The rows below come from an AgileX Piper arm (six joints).
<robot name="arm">
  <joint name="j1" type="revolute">
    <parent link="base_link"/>
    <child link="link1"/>
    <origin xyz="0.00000 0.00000 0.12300"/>
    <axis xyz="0 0 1"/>
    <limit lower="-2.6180" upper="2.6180"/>
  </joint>
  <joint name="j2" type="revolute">
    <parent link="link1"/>
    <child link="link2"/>
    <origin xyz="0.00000 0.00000 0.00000"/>
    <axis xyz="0 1 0"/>
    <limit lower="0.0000" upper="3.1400"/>
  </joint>
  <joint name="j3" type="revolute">
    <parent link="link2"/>
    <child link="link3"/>
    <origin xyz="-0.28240 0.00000 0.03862"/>
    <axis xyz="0 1 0"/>
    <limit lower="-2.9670" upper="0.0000"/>
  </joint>
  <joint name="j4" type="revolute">
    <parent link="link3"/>
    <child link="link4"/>
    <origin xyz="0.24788 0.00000 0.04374"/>
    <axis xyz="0.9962 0 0.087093"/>
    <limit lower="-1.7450" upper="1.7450"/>
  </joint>
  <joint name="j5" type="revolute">
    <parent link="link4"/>
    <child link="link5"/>
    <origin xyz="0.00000 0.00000 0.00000"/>
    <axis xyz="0 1 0"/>
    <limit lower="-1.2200" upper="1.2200"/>
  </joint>
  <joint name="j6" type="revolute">
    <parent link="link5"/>
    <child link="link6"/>
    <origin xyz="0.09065 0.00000 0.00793"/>
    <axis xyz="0.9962 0 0.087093"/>
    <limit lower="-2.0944" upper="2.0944"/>
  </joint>
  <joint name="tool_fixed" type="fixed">
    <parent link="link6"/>
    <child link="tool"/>
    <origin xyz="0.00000 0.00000 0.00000" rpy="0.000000 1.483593 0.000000"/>
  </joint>
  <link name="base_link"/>
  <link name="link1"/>
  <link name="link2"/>
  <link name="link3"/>
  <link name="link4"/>
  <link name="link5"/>
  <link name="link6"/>
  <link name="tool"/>
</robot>
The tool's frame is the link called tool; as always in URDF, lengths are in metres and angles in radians.
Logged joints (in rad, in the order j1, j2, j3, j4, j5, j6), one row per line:
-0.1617, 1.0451, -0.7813, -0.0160, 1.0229, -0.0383
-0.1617, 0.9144, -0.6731, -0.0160, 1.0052, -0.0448
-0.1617, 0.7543, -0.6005, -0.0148, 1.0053, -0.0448
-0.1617, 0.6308, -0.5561, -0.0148, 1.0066, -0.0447
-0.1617, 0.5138, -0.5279, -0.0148, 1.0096, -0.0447
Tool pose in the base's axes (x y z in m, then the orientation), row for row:
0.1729, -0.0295, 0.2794, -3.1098, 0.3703, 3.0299
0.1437, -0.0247, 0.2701, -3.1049, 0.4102, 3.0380
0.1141, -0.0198, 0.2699, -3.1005, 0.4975, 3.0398
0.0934, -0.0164, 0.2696, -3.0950, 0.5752, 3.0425
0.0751, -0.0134, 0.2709, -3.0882, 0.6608, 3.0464
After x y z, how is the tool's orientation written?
As angles about the fixed x, y, z axes (roll, pitch, yaw), in radians.
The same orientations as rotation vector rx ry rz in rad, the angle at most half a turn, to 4 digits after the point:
0.1630, 2.7679, -0.0730
0.1519, 2.7285, -0.0795
0.1484, 2.6413, -0.0885
0.1448, 2.5637, -0.0974
0.1408, 2.4781, -0.1067

